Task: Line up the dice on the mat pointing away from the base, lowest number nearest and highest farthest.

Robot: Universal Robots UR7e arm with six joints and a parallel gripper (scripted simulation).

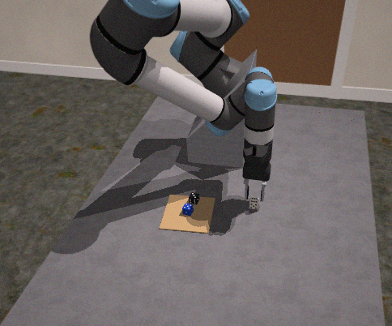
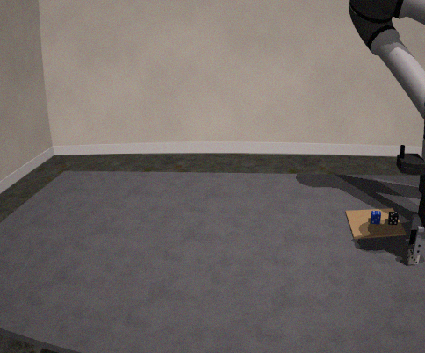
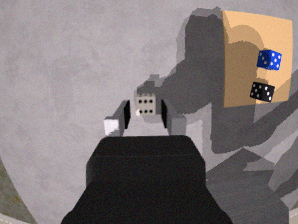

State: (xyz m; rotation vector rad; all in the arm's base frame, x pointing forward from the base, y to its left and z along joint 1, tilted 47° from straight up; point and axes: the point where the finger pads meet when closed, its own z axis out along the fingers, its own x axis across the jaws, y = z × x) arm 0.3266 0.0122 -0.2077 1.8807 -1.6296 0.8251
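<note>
Right now the white die is 4 cm below my hand. From my hand the other things lie so: tan mat: 18 cm to the right, 8 cm ahead, 5 cm below; black die: 17 cm to the right, 3 cm below, 3 cm ahead; blue die: 18 cm to the right, 8 cm ahead, 3 cm below.
</note>
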